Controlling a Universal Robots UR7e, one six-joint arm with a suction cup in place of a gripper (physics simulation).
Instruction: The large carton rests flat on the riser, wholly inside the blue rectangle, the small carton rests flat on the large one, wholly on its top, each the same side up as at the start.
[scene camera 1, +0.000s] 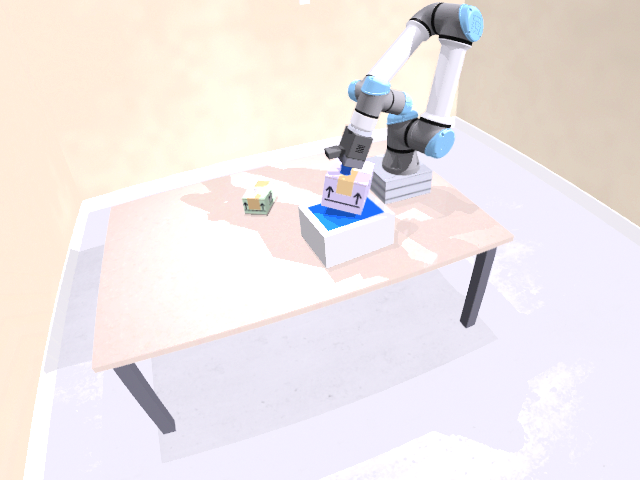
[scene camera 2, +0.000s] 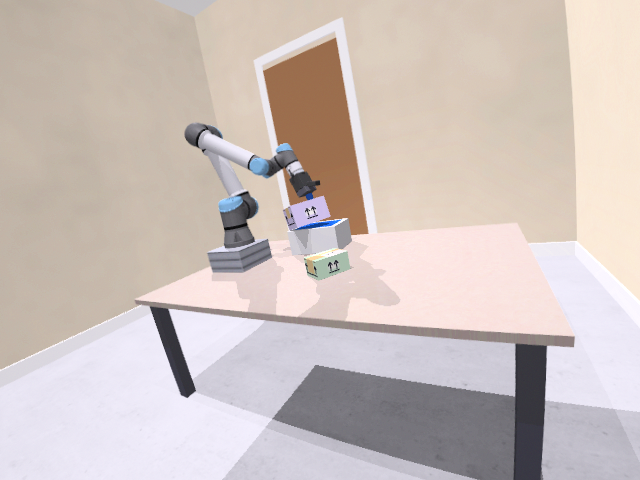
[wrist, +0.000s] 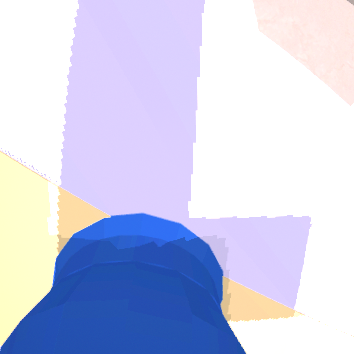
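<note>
The large carton (scene camera 1: 342, 199) (scene camera 2: 300, 213) (wrist: 135, 100) is light purple with a tan tape strip and upward arrows. My suction cup (scene camera 1: 345, 172) (scene camera 2: 309, 197) (wrist: 140, 240) is blue and is on its top face, holding it. The carton hangs tilted over the white riser (scene camera 1: 361, 240) (scene camera 2: 316, 241), its lower edge close to the top; whether it touches is unclear. It hides part of the blue rectangle (scene camera 1: 337, 222) (scene camera 2: 325, 224). The small carton (scene camera 1: 265, 204) (scene camera 2: 333, 266), pale green with tape and upward arrows, stands upright on the table, apart from the riser.
The arm's grey layered base block (scene camera 1: 408, 188) (scene camera 2: 240, 259) stands on the table (scene camera 1: 170, 289) (scene camera 2: 439, 289) near the riser. In scene camera 2, the small carton is nearer the viewer than the riser. A brown door (scene camera 2: 315, 113) is in the wall behind.
</note>
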